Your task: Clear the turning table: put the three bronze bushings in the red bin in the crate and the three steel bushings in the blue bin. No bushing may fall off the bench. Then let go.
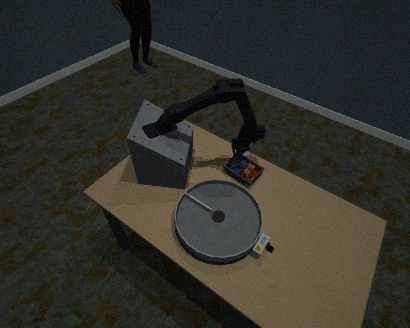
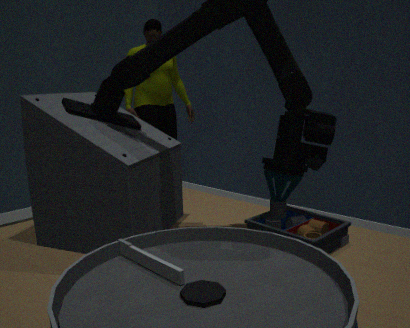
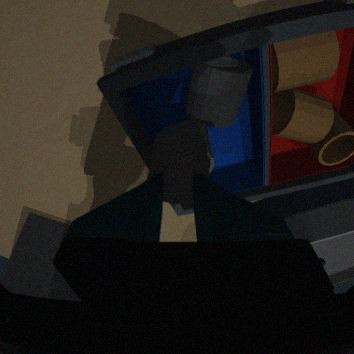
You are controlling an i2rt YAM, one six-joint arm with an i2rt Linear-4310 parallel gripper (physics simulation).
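Seen in the pictures: gripper, fingertip midpoint: [image 1: 235, 157] [image 2: 277, 204] [image 3: 177, 177]; arm's base at its link origin: [image 1: 160, 128] [image 2: 101, 116].
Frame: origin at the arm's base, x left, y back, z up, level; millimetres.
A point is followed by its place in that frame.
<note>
My gripper [image 1: 237, 154] @[x 313, y -274, z -211 mm] [image 2: 278, 200] @[x 313, y -274, z -211 mm] [image 3: 177, 177] @[x 313, y -274, z -211 mm] is over the blue bin [image 3: 231, 146] @[x 273, y -323, z -279 mm] of the crate [image 1: 250, 185] @[x 266, y -441, z -270 mm] [image 2: 345, 226] @[x 372, y -430, z -238 mm]. Its fingers are slightly parted inside the bore of a steel bushing [image 2: 278, 209] @[x 303, y -289, z -219 mm] [image 3: 180, 147] @[x 334, y -280, z -216 mm] and hold it upright from within. Another steel bushing [image 2: 298, 219] @[x 341, y -317, z -244 mm] [image 3: 220, 95] @[x 349, y -308, z -241 mm] lies tilted in the blue bin. A further grey bushing [image 2: 273, 223] @[x 281, y -296, z -246 mm] shows partly below the held one. Three bronze bushings [image 3: 307, 60] @[x 364, y -361, z -241 mm] [image 3: 310, 116] @[x 322, y -374, z -243 mm] [image 3: 337, 149] @[x 273, y -420, z -253 mm] lie in the red bin [image 3: 290, 157] @[x 254, y -384, z -270 mm]. No bushing shows on the turning table [image 1: 225, 235] @[x -69, y -568, z -232 mm] [image 2: 250, 285] @[x 47, y -495, z -232 mm].
A light bar [image 1: 199, 201] @[x -48, y -364, z -207 mm] [image 2: 150, 262] @[x -53, y -367, z -216 mm] runs from the turning table's rim towards its dark hub [image 1: 218, 216] @[x -27, y -479, z -224 mm] [image 2: 203, 293] @[x -28, y -484, z -224 mm]. The grey pedestal [image 1: 160, 162] @[x -100, y -127, z -82 mm] [image 2: 85, 185] @[x -88, y -140, z -130 mm] stands left of the crate. A small white box [image 1: 261, 245] @[x 17, y -711, z -226 mm] sits beside the turning table. A person [image 1: 140, 35] [image 2: 157, 82] stands behind.
</note>
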